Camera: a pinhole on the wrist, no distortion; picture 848 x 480 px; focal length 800.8 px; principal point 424.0 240.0 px. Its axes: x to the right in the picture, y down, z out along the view. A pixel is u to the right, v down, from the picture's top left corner.
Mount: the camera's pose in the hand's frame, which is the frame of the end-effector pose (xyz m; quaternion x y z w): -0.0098 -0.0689 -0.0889 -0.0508 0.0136 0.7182 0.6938
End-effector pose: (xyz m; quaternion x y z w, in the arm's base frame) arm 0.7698 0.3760 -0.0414 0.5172 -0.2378 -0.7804 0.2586
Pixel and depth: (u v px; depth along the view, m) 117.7 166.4 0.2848
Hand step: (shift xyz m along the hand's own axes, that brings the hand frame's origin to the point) 0.0044 -0.1507 0.2057
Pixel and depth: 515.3 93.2 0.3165
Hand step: 0.0298 -0.0024 0.2255
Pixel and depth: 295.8 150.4 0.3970
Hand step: 0.0151 -0.0948 0.3140
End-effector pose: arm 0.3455 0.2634 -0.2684 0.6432 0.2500 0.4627 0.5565
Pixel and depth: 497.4 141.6 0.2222
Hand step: 0.0048 -0.0276 0.1316
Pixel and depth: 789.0 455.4 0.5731
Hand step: -0.2030 0.2370 0.4492
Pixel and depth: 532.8 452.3 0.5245
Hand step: -0.1792 0.0441 0.4191
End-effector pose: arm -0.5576 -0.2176 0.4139 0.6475 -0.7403 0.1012 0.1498
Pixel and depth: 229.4 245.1 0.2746
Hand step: -0.0243 -0.1107 0.1902
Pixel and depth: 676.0 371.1 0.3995
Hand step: -0.1007 0.0898 0.2935
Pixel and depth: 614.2 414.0 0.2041
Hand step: -0.0667 -0.0039 0.1074
